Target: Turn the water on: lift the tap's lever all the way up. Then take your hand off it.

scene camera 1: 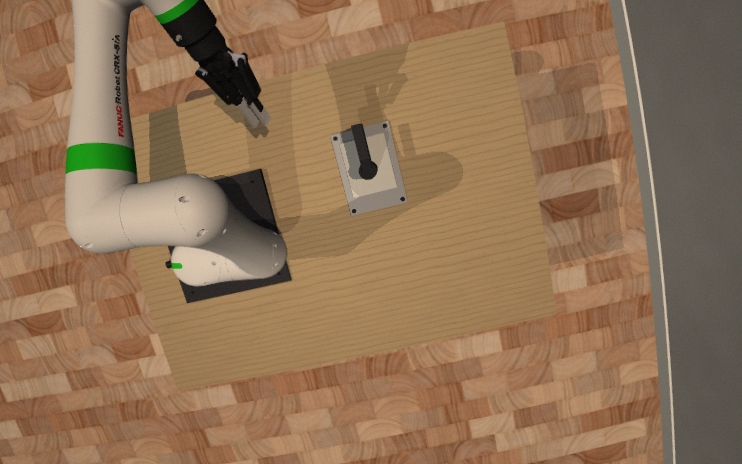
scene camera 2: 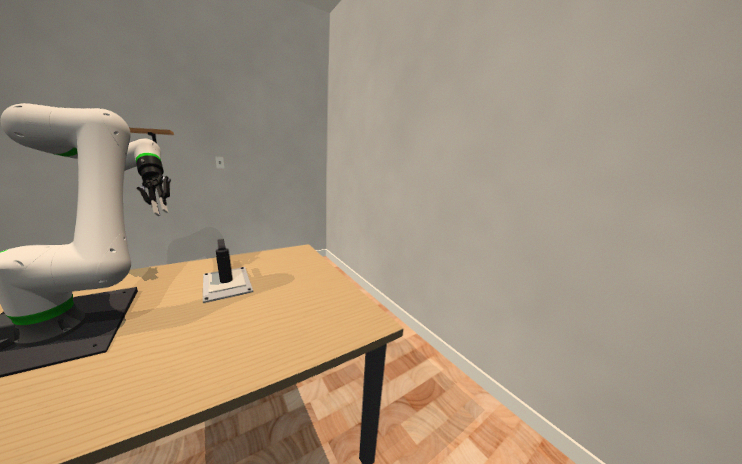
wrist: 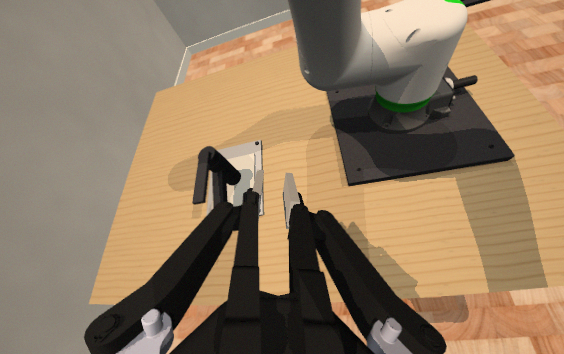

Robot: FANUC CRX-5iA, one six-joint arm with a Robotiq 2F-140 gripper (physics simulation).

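Seen in the pictures: gripper, between the fingertips: (scene camera 1: 262, 122) (scene camera 2: 161, 212) (wrist: 273, 182); arm's base, origin of its link: (scene camera 2: 52, 328) (wrist: 397, 111).
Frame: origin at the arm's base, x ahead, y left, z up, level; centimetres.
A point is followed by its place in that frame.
Observation:
The tap is a black post (scene camera 1: 368, 170) @(x 48.5, y 8.3, z 14.3 cm) (scene camera 2: 224, 268) @(x 48.0, y 5.8, z 6.5 cm) (wrist: 229, 171) @(x 46.2, y 9.6, z 5.9 cm) on a light plate (scene camera 1: 377, 204) @(x 47.5, y -2.3, z -0.5 cm) (wrist: 240, 148) @(x 46.1, y -2.1, z -0.6 cm). Its black lever (scene camera 1: 361, 145) @(x 48.6, y 14.9, z 14.3 cm) (wrist: 200, 180) @(x 48.4, y 15.5, z 14.2 cm) reaches out from the top of the post. In the wrist view the spout (wrist: 218, 187) @(x 48.2, y 14.4, z 7.6 cm) shows below it, pointing the same way. The lever's exact tilt is hard to tell. My gripper (scene camera 1: 259, 122) @(x 29.0, y 26.1, z 26.6 cm) (scene camera 2: 160, 211) @(x 29.0, y 26.1, z 26.6 cm) (wrist: 273, 182) @(x 29.0, y 26.1, z 26.6 cm) is empty, its fingers a narrow gap apart. It hangs above the table, to the left of the tap in both scene views, and does not touch the lever.
The tap stands on a wooden table (scene camera 1: 454, 246) @(x 65.9, y -20.9, z -1.3 cm) (scene camera 2: 262, 339) @(x 52.9, y -32.4, z -1.4 cm) (wrist: 200, 110) @(x 63.9, y -27.0, z -1.4 cm). My arm's dark base plate (scene camera 1: 235, 287) @(x -1.9, y -14.5, z -0.6 cm) (scene camera 2: 103, 333) @(x 13.6, y -9.1, z -0.3 cm) (wrist: 480, 135) @(x -13.7, y 12.9, z 0.5 cm) is fixed at the table's left side in scene camera 1. A grey wall (scene camera 2: 492, 164) rises beyond the table.

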